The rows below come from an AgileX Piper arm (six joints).
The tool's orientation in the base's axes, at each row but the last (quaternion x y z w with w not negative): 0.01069 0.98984 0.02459 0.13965; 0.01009 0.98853 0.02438 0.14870; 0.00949 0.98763 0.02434 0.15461; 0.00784 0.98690 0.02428 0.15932; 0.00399 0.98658 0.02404 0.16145; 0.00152 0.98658 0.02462 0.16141; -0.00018 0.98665 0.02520 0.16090; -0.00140 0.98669 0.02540 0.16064; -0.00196 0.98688 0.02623 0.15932
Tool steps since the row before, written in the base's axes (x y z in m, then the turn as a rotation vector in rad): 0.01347 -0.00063 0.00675 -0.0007 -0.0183 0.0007; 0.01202 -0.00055 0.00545 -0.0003 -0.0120 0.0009; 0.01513 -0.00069 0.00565 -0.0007 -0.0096 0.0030; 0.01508 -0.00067 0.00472 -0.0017 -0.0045 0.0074; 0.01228 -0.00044 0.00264 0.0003 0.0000 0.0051; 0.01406 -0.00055 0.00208 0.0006 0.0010 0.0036; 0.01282 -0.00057 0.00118 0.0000 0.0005 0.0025; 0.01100 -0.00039 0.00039 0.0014 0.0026 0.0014; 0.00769 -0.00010 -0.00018 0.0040 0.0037 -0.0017
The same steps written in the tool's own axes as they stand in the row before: -0.01482 -0.00009 -0.00278 0.0000 -0.0182 -0.0017; -0.01310 -0.00012 -0.00169 -0.0003 -0.0119 -0.0015; -0.01614 -0.00023 -0.00078 -0.0005 -0.0094 -0.0035; -0.01581 -0.00031 0.00024 -0.0008 -0.0041 -0.0078; -0.01249 -0.00031 0.00139 -0.0019 0.0002 -0.0047; -0.01400 -0.00052 0.00248 -0.0017 0.0012 -0.0032; -0.01254 -0.00062 0.00292 -0.0008 0.0006 -0.0023; -0.01056 -0.00049 0.00310 -0.0018 0.0027 -0.0008; -0.00724 -0.00020 0.00258 -0.0032 0.0036 0.0031
